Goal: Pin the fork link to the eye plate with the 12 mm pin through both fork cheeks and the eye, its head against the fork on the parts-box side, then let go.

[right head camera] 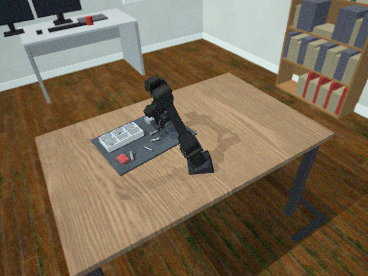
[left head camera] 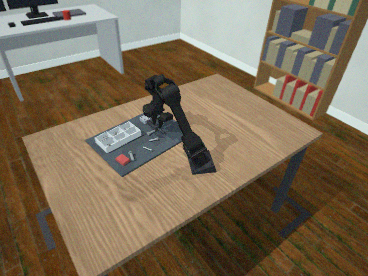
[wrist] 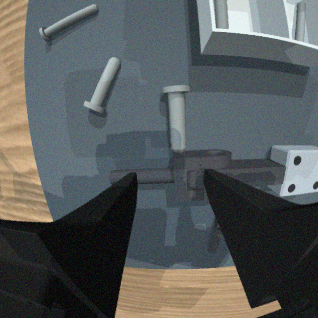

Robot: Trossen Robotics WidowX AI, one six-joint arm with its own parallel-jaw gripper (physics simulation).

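Pixels of known places: gripper, fingertip midpoint: (right head camera: 159, 126) (left head camera: 157, 126) (wrist: 170, 176); arm's base at its link origin: (right head camera: 198, 161) (left head camera: 200, 161).
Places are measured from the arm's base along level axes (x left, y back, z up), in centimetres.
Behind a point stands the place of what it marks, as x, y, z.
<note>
The grey fork link (wrist: 202, 162) @[9.2, -34.2, 0.5] lies on the mat, its rod pointing left in the wrist view. On its right, a dark bar joins the white eye plate (wrist: 300, 170) @[10.6, -42.7, 0.5] (left head camera: 144, 120) @[11.6, -41.7, 0.3], which has black holes. A light grey pin (wrist: 177, 117) @[11.8, -31.8, -0.5] (left head camera: 151, 132) @[11.8, -31.3, -0.9] (right head camera: 154, 132) @[11.5, -31.3, -0.9] lies with its head toward the parts box and its tip at the fork's near-box side; whether the tip is inside the cheek cannot be seen. My gripper (wrist: 170, 176) @[8.0, -32.2, 1.4] (left head camera: 159, 130) @[8.0, -32.2, 1.4] is open and empty, its fingertips apart over the fork and rod. The fingers partly hide the link.
The white parts box (wrist: 240, 46) @[18.0, -34.9, -0.2] (left head camera: 125, 140) @[26.8, -29.8, 0.2] (right head camera: 122, 141) @[29.5, -29.0, 1.0] stands on the dark mat (wrist: 150, 40) @[17.5, -28.3, -1.9] (left head camera: 142, 159) @[23.5, -15.0, -1.9]. A shorter pin (wrist: 103, 85) @[13.0, -25.8, -0.7] and a thinner pin (wrist: 70, 21) @[18.3, -20.9, -1.2] lie off to the side. A red block (left head camera: 122, 159) @[32.5, -17.5, -0.2] (right head camera: 122, 159) @[32.5, -17.0, -0.2] lies beside another pin (left head camera: 132, 156) @[27.6, -17.4, -0.2] (right head camera: 132, 155) @[27.3, -17.7, -0.2].
</note>
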